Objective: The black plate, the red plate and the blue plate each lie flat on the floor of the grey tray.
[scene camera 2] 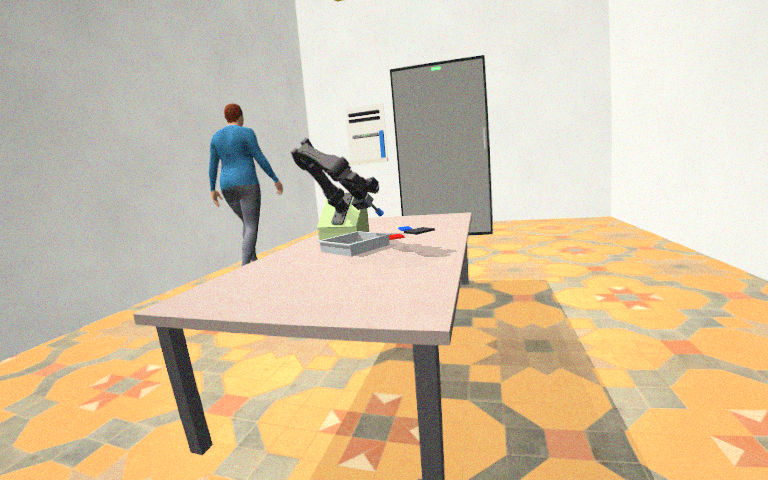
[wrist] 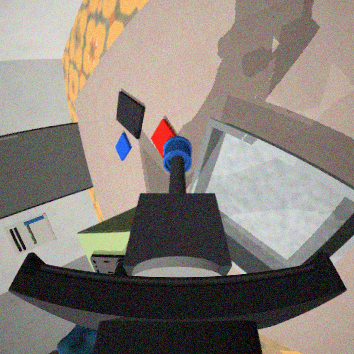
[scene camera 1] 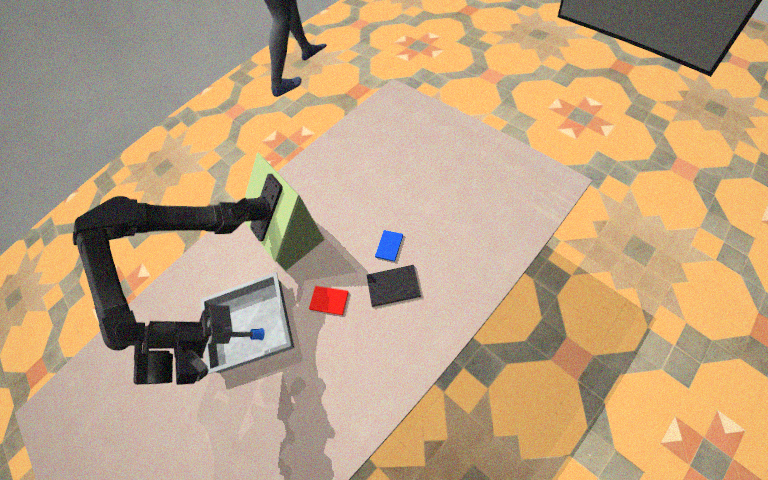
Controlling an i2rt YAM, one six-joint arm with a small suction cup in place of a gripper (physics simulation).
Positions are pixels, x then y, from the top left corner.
Labels:
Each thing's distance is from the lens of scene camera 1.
my suction cup point(scene camera 1: 258, 334): 89 cm
grey tray point(scene camera 1: 260, 303): 111 cm
black plate point(scene camera 1: 398, 284): 100 cm
The marked spots on the black plate and my suction cup are 39 cm apart.

